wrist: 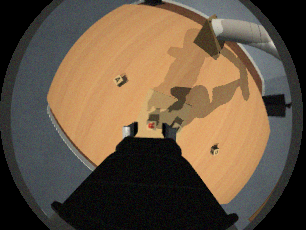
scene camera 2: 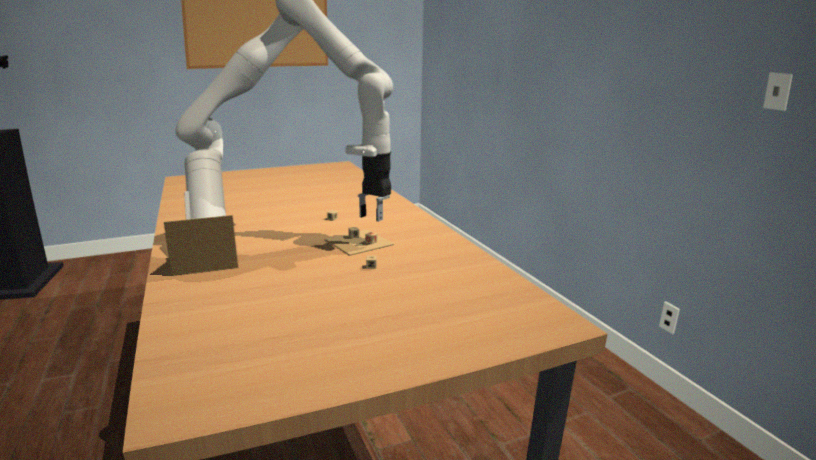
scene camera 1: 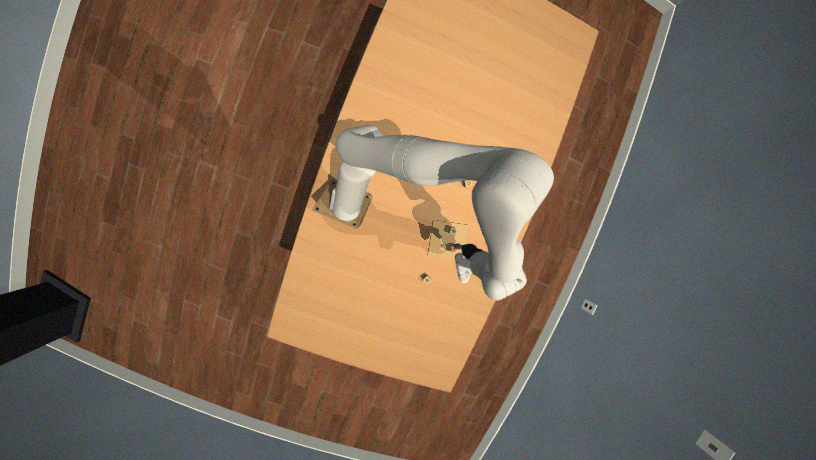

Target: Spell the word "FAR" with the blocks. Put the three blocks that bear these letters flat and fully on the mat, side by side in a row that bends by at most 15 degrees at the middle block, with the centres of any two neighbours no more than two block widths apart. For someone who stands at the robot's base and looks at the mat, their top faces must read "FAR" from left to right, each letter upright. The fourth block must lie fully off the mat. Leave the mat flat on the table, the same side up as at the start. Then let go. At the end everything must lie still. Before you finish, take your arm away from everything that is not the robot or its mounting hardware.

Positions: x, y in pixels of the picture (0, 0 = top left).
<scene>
tan mat: wrist 157, 106; scene camera 2; scene camera 1
same spot on tan mat: [scene camera 2: 351, 246] = [scene camera 1: 437, 244]
</scene>
